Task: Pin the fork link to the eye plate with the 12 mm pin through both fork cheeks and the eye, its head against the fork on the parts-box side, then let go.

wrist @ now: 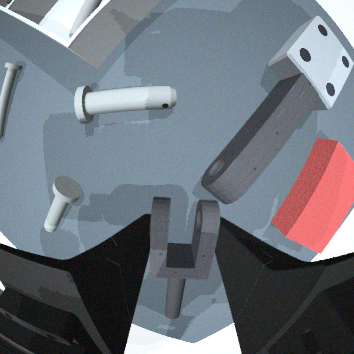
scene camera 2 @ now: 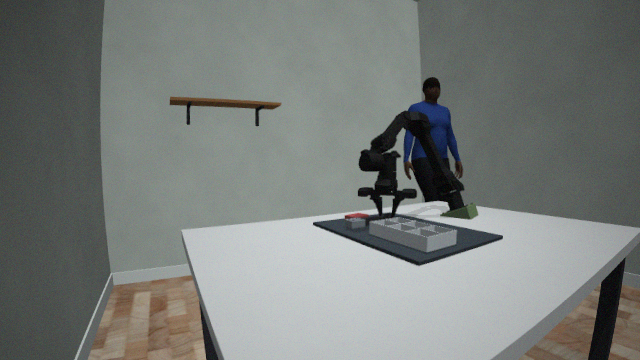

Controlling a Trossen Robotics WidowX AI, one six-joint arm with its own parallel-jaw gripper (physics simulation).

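Where they show: gripper, fingertip midpoint: (wrist: 182, 222) (scene camera 2: 386, 218); arm's base, link origin: (scene camera 2: 457, 208).
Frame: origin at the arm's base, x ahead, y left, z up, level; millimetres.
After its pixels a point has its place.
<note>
My gripper (scene camera 2: 386, 215) {x 324, y -95, z -5 mm} (wrist: 182, 222) {x 324, y -95, z -5 mm} is shut on the dark grey fork link (wrist: 160, 230) {x 321, y -84, z 8 mm}, one finger against the outside of each cheek. The fork's two cheeks point up the wrist view and its round stem points down. The eye plate (wrist: 260, 145) (scene camera 2: 356, 224) {x 462, y -100, z -3 mm} lies diagonally to the fork's right in the wrist view, a dark bar with its eye near the fork and a pale four-hole base at the far end. A thick pale pin (wrist: 127, 99) {x 367, y -41, z -2 mm} lies on its side, head to the left, apart from the fork; its size cannot be read.
The divided parts box (scene camera 2: 397, 237) {x 503, y 82, z -1 mm} (wrist: 97, 42) {x 387, y -12, z 2 mm} stands on the dark mat (scene camera 2: 345, 235) {x 536, y -70, z -19 mm} (wrist: 125, 155) {x 339, y -50, z -16 mm}. A short wide-headed pin (wrist: 65, 190) {x 308, y -28, z -2 mm} and a thin pin (wrist: 7, 95) {x 339, y 49, z -9 mm} lie at the left in the wrist view. A red block (wrist: 320, 197) {x 379, y -162, z 5 mm} (scene camera 2: 356, 216) {x 401, y -159, z 5 mm} lies beside the eye plate.
</note>
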